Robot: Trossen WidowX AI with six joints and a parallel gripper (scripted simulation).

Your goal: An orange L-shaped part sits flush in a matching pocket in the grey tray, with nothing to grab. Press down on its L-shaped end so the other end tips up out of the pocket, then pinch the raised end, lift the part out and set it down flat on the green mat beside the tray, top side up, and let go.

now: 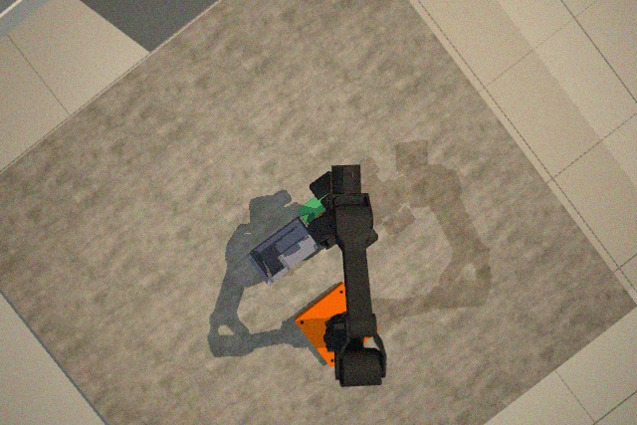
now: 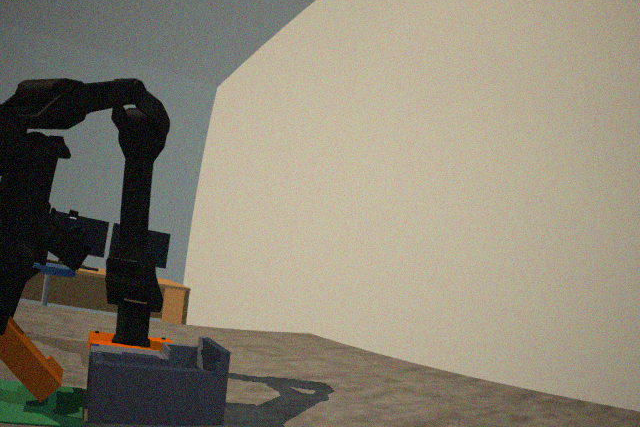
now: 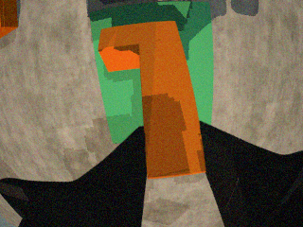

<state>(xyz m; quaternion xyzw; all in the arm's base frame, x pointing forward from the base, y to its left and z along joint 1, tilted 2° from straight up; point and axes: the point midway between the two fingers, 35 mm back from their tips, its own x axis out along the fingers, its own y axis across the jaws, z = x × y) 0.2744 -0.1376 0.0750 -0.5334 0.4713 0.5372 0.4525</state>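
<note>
The orange L-shaped part is 30 mm to the left of my gripper tip, 30 mm below it and 20 mm behind it. From my gripper tip the other things lie so: green mat 90 mm below, 20 mm to the left.
</note>
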